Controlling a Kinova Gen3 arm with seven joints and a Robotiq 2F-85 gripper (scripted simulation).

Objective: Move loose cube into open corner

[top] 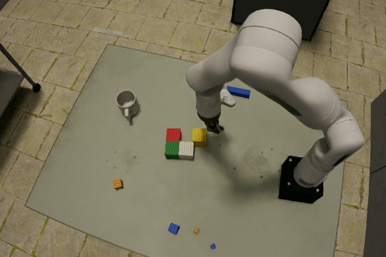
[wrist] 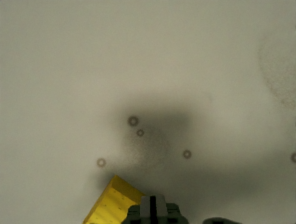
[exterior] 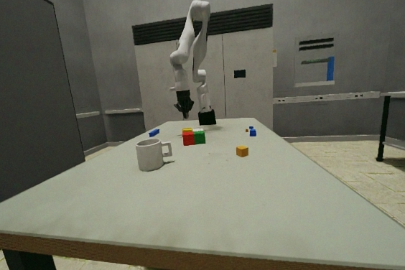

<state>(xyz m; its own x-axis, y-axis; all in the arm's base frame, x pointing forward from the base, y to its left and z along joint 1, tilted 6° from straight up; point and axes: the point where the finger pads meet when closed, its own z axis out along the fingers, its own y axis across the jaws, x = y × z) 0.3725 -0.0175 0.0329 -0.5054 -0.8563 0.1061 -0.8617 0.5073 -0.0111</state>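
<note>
My hand is 100 mm above the yellow cube, 30 mm short of it and 20 mm to the right of it. The rest, counted from my hand: green cube: 100 mm to the left, 100 mm below, 100 mm ahead; white cube: 100 mm below, 80 mm to the left, 60 mm ahead; red cube: 120 mm ahead, 100 mm below, 60 mm to the left.
</note>
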